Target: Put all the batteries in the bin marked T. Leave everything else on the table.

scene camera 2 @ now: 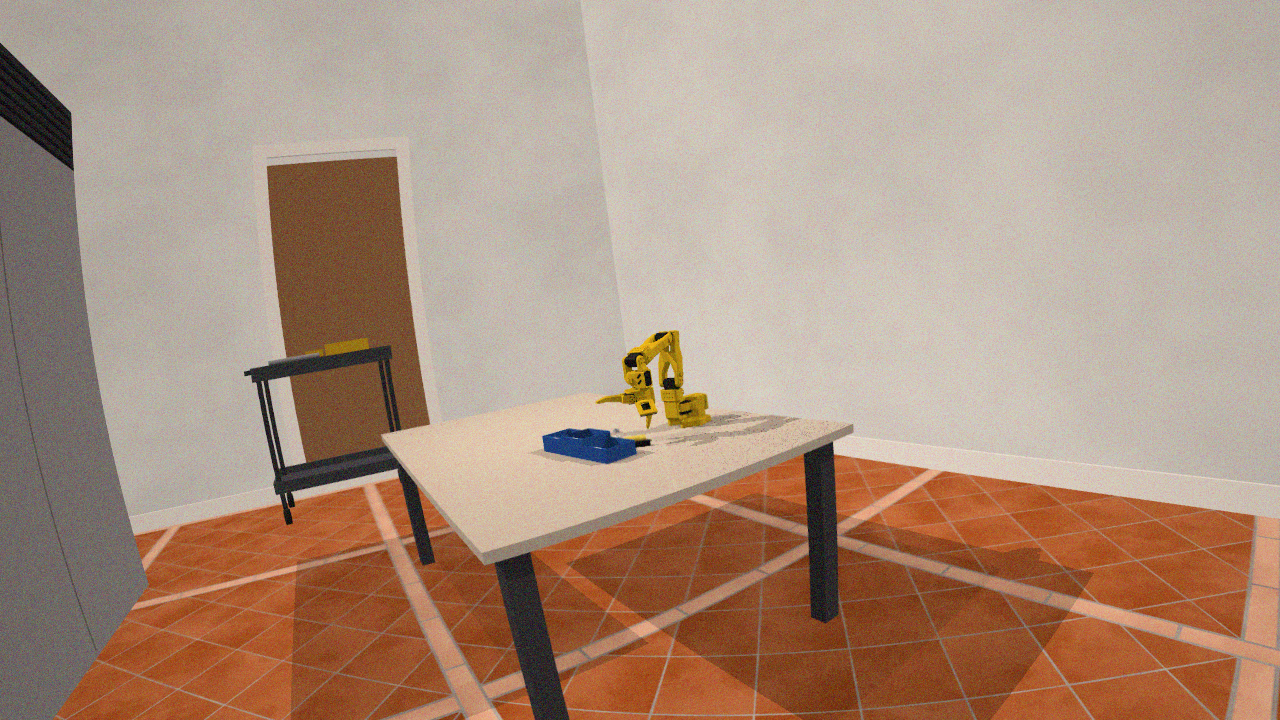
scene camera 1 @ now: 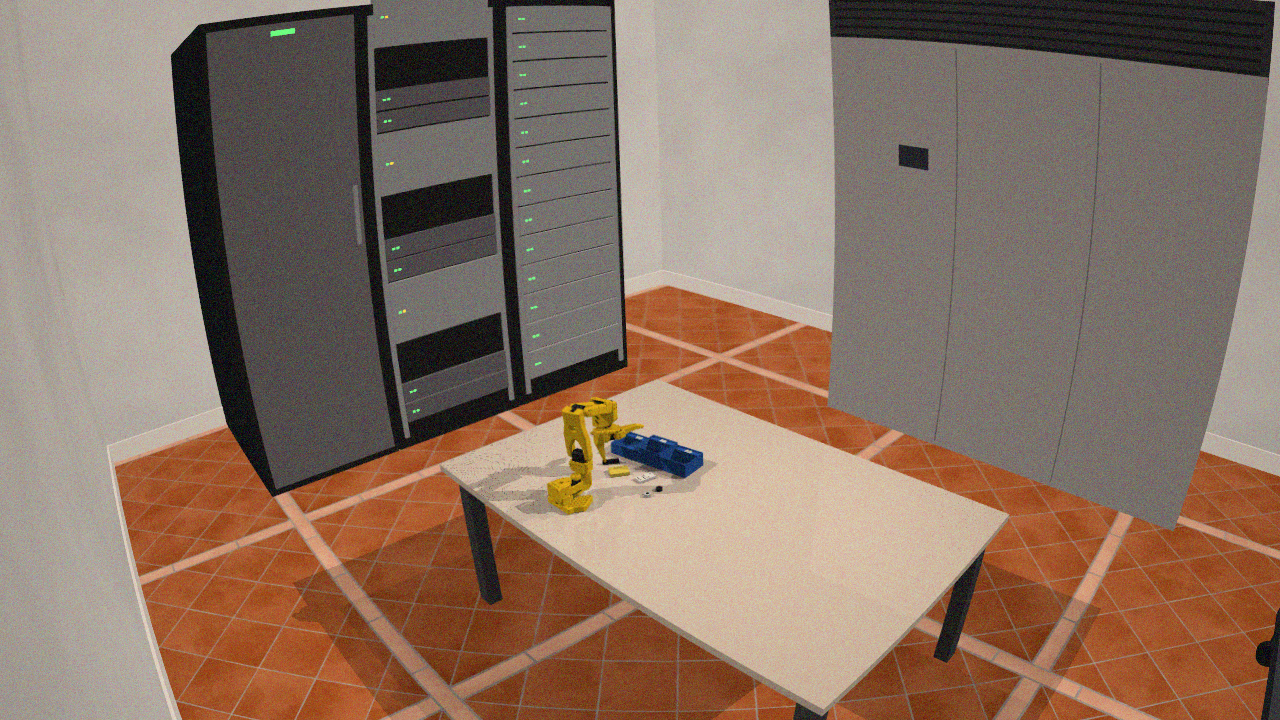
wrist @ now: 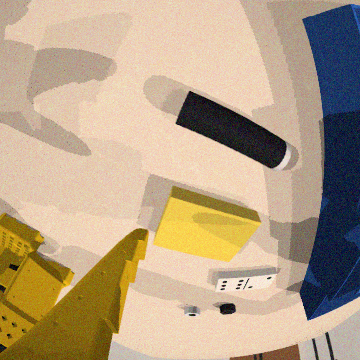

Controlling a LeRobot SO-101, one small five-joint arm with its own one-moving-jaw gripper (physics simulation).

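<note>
Shown in the pictures: a black battery and a white domino, together with a yellow block and a joined blue bins.
</note>
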